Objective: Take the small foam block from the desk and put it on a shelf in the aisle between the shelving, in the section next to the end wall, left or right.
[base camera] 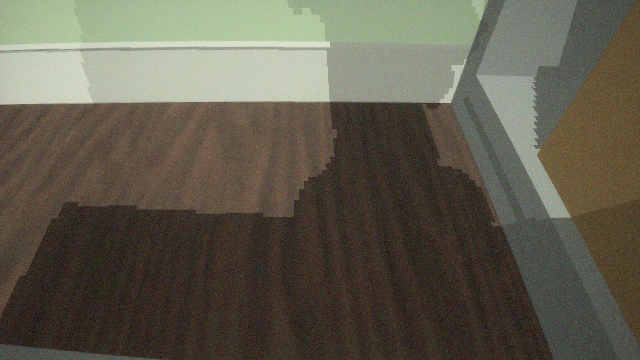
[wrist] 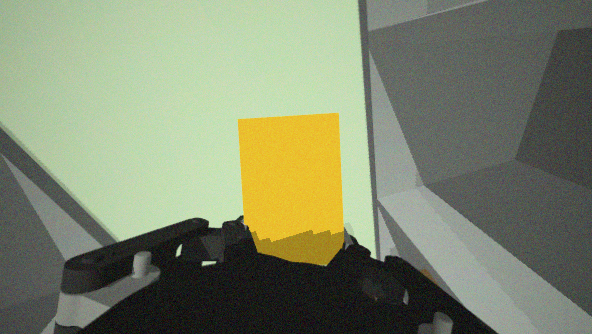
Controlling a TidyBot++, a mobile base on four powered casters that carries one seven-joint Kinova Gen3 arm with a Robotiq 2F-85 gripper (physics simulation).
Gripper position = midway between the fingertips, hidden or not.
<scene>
In view: the gripper (wrist: 296,230) and a yellow foam block (wrist: 291,178).
The base camera view does not show the yellow foam block: it is out of frame.
</scene>
